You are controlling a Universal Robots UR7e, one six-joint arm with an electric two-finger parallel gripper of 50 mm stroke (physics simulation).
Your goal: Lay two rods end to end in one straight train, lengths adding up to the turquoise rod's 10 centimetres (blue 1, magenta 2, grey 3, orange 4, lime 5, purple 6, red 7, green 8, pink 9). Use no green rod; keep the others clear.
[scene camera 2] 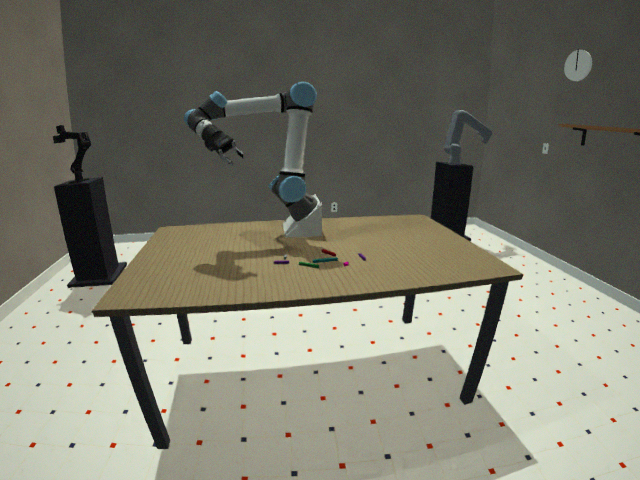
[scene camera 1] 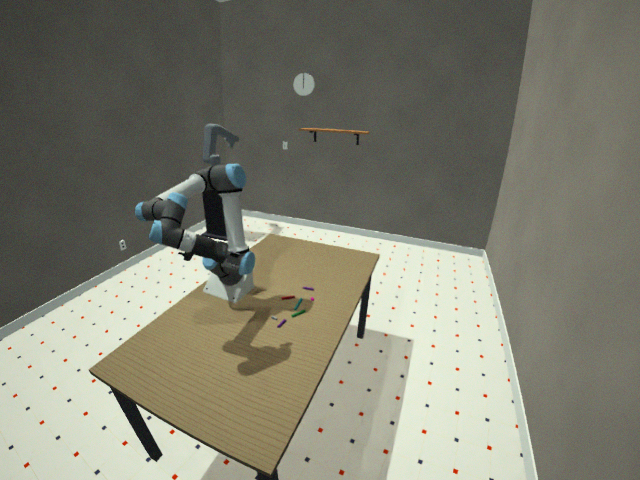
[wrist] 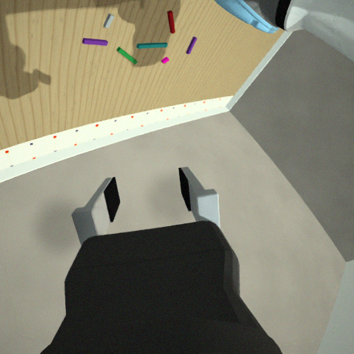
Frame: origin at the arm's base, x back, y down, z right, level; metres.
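Seen in the pictures: gripper, between the fingertips: (scene camera 2: pixel 237 160) (scene camera 1: pixel 238 261); arm's base, origin of its link: (scene camera 2: pixel 306 210).
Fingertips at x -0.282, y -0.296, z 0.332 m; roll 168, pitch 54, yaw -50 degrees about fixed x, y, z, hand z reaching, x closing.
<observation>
Offsets run from my fingertips to a thing's top centre. Level surfaces: height alone.
The turquoise rod @(dx -0.124, dy +0.390, dz -0.322 m) (scene camera 1: pixel 298 303) (scene camera 2: pixel 325 260) (wrist: pixel 152 45) lies amid the loose rods. The red rod @(dx -0.051, dy +0.390, dz -0.357 m) (scene camera 1: pixel 287 297) (scene camera 2: pixel 328 252) (wrist: pixel 171 22) and the magenta rod @(dx -0.178, dy +0.390, dz -0.392 m) (scene camera 1: pixel 312 299) (scene camera 2: pixel 346 264) (wrist: pixel 165 60) lie near it, apart. The grey rod @(dx -0.055, dy +0.390, dz -0.172 m) (scene camera 1: pixel 274 318) (scene camera 2: pixel 284 256) (wrist: pixel 109 21) lies near a purple rod @(dx -0.106, dy +0.390, dz -0.148 m) (scene camera 1: pixel 281 323) (scene camera 2: pixel 281 262) (wrist: pixel 95 41). A shorter-looking purple rod @(dx -0.124, dy +0.390, dz -0.480 m) (scene camera 1: pixel 308 288) (scene camera 2: pixel 361 256) (wrist: pixel 191 45) lies at the other side. My gripper (scene camera 2: pixel 235 158) (wrist: pixel 148 185) is open and empty, high above the table and tilted; its fingertips are hidden in scene camera 1.
The green rod @(dx -0.154, dy +0.390, dz -0.248 m) (scene camera 1: pixel 298 313) (scene camera 2: pixel 309 264) (wrist: pixel 127 55) lies close to the turquoise rod, apart from it. The rods lie on the wooden table @(dy +0.400 m) (scene camera 1: pixel 217 392) (scene camera 2: pixel 403 273) (wrist: pixel 65 95). The arm's shadow falls across it. Two pedestals (scene camera 2: pixel 85 227) (scene camera 2: pixel 452 196) with other arms stand beyond the table.
</observation>
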